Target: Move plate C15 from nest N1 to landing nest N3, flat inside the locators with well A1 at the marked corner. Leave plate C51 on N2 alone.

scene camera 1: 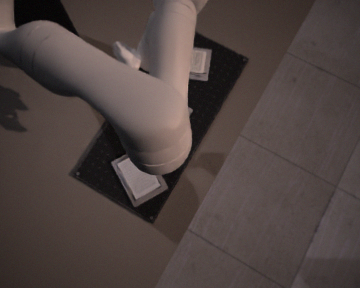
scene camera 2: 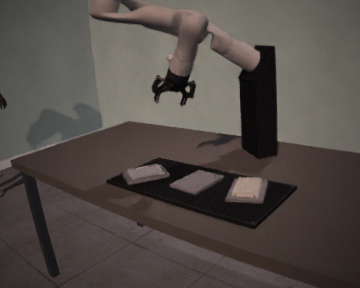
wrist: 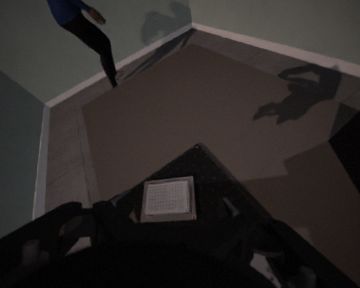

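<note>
A pale plate [scene camera 1: 140,179] [scene camera 2: 146,171] [wrist: 168,197] sits in a grey nest [scene camera 2: 145,179] [wrist: 170,218] at the left of the board in scene camera 2's view. A cream plate [scene camera 1: 198,61] [scene camera 2: 250,187] sits in the right nest [scene camera 1: 200,77] [scene camera 2: 242,200]. The middle nest [scene camera 2: 196,182] is empty; the arm hides most of it in scene camera 1's view. No labels or well marks are readable, so I cannot tell which plate is C15. My gripper [scene camera 2: 170,103] [wrist: 175,203] is open and empty, high above the table behind the board; the arm hides it in scene camera 1's view.
The black board [scene camera 1: 210,97] [scene camera 2: 220,207] [wrist: 200,165] carries the three nests on the brown table [scene camera 2: 90,150]. The arm's black pedestal [scene camera 2: 259,107] stands behind the board. A person [wrist: 90,37] stands beyond the table in the wrist view. Arm shadows fall on table and wall.
</note>
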